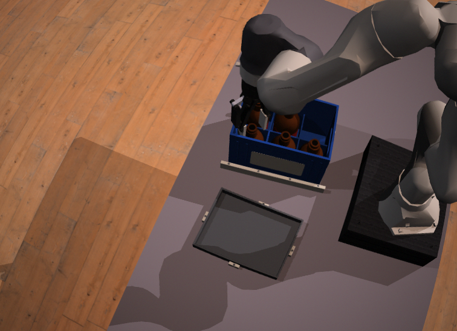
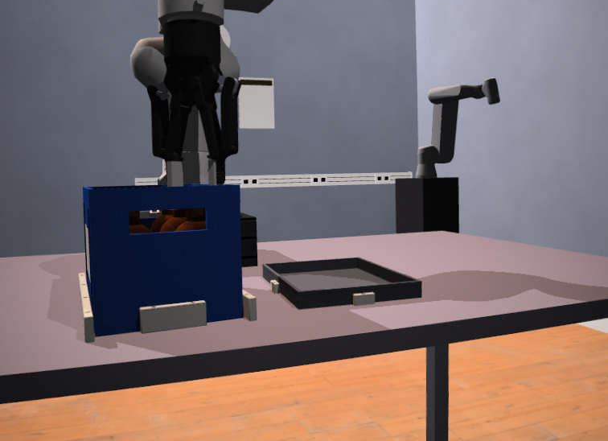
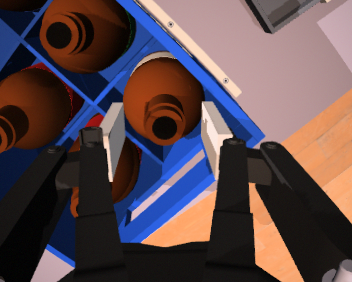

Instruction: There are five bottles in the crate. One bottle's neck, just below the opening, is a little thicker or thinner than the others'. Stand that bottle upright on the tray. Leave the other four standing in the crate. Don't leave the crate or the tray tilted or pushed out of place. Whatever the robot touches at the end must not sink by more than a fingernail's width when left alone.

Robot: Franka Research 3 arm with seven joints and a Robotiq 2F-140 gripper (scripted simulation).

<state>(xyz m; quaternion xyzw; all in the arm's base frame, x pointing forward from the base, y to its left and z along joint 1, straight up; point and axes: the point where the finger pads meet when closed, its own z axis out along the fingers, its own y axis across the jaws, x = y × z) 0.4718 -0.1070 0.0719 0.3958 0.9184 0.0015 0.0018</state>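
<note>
Now: hand 90 mm past the crate, 40 mm to the left of it and 90 mm above it. Also, from my hand: bottle: 170 mm behind, 90 mm below; then dark tray: 60 mm behind, 240 mm to the left, 160 mm below.
</note>
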